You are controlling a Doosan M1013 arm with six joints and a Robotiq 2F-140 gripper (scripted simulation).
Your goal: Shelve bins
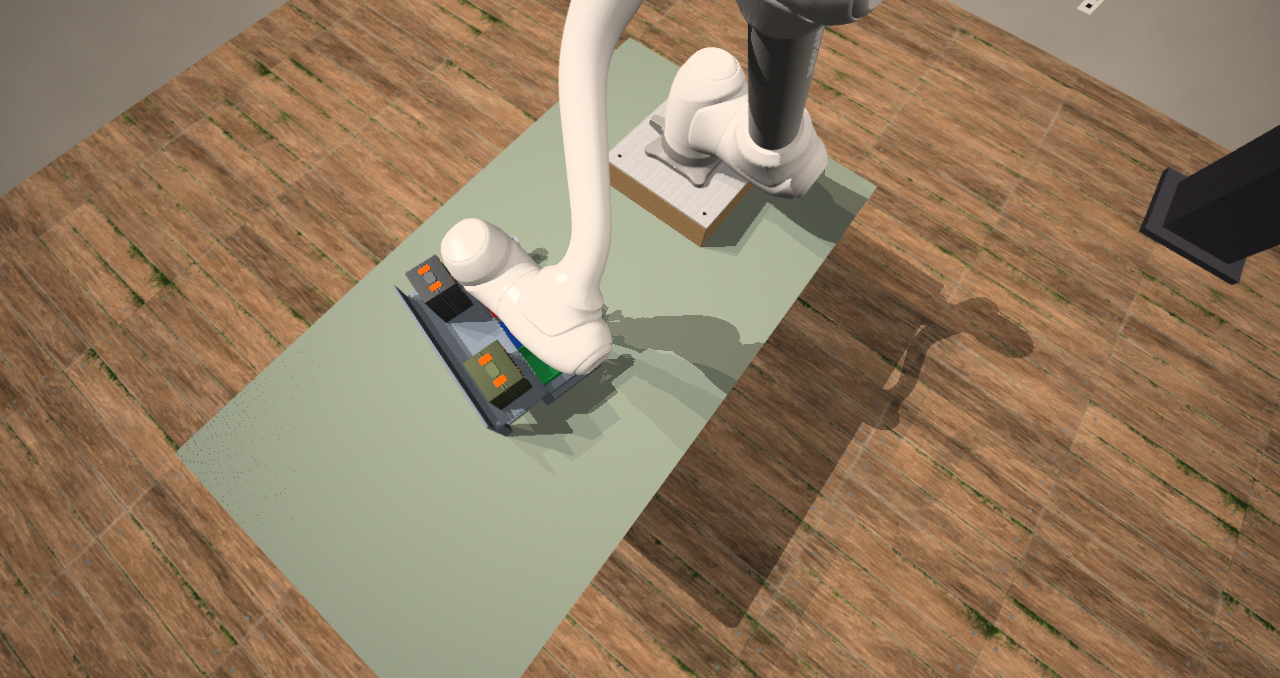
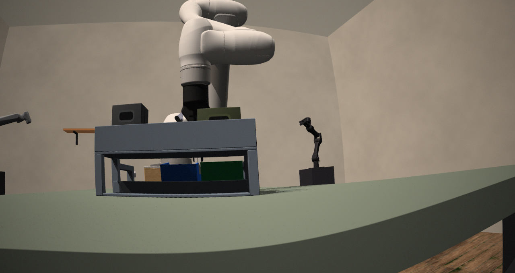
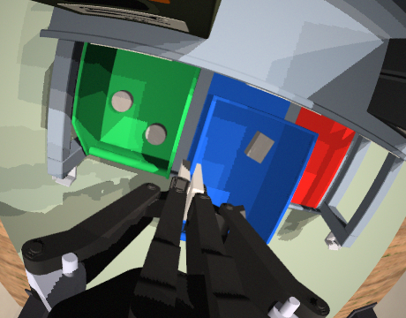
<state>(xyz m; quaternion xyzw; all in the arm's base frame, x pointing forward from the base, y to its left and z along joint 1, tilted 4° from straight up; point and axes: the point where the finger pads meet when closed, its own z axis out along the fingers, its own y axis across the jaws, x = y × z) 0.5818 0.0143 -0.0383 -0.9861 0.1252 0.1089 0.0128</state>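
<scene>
Now: hand 40 mm to the left of the blue bin, 40 mm above it and 20 mm past it. Also, from my hand: black box: 200 mm to the right, 110 mm ahead, 70 mm above; then olive box: 170 mm ahead, 60 mm above, 30 mm to the left; then green bin: 70 mm ahead, 50 mm to the left, 50 mm below.
</scene>
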